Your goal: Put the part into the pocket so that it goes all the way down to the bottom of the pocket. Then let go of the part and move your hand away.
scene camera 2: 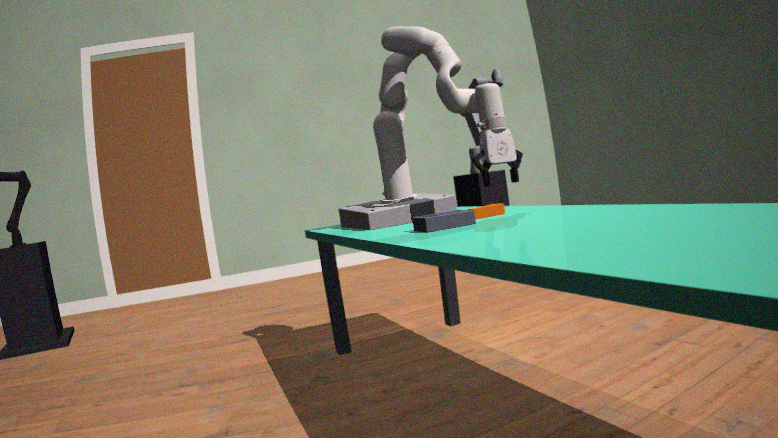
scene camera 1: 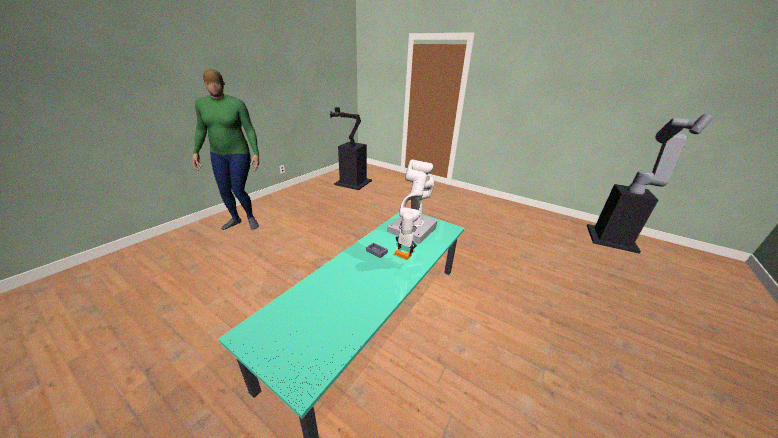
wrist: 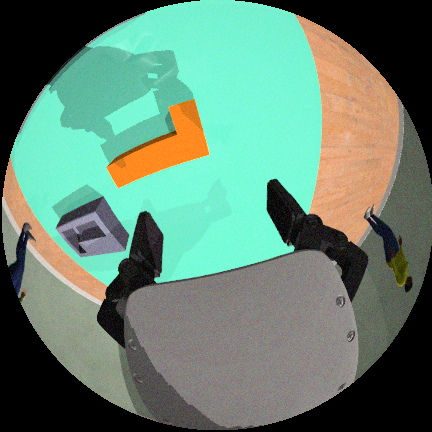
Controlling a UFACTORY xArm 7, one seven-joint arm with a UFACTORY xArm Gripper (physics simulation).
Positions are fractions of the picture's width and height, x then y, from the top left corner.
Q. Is my gripper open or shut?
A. Open.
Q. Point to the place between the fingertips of my gripper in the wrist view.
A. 0.48,0.48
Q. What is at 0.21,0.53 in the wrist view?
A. A dark grey pocket block.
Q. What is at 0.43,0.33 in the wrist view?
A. An orange part.
